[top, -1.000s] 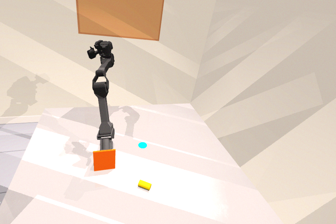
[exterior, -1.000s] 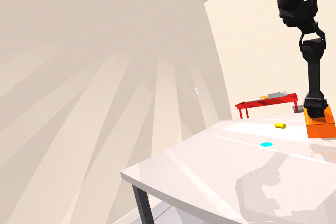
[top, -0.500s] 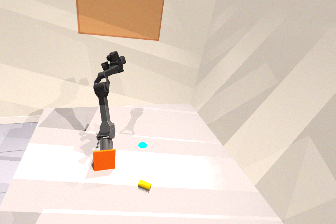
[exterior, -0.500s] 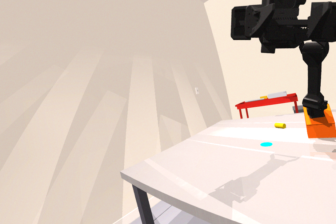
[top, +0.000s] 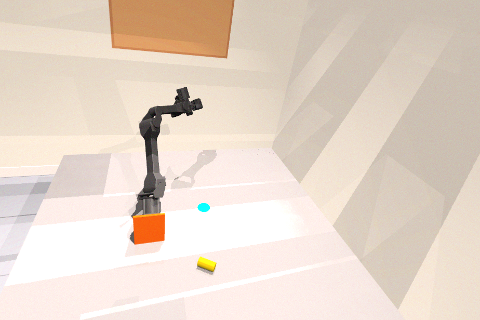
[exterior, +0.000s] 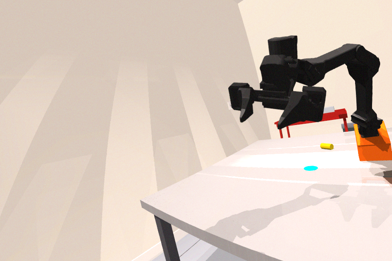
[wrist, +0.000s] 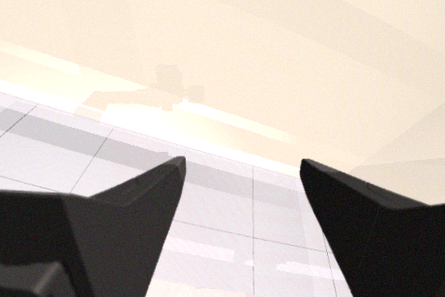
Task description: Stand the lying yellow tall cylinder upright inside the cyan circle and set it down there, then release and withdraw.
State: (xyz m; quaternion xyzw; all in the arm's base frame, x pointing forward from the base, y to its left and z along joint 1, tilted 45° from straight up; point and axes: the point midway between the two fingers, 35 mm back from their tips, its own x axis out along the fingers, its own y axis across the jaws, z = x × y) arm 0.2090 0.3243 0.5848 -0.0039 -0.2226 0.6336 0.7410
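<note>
The yellow cylinder is 86 cm to the right of my gripper tip, 27 cm below it and 2 cm behind it. Also, from my gripper tip: cyan circle (55 cm to the right, 29 cm below, 3 cm ahead).
</note>
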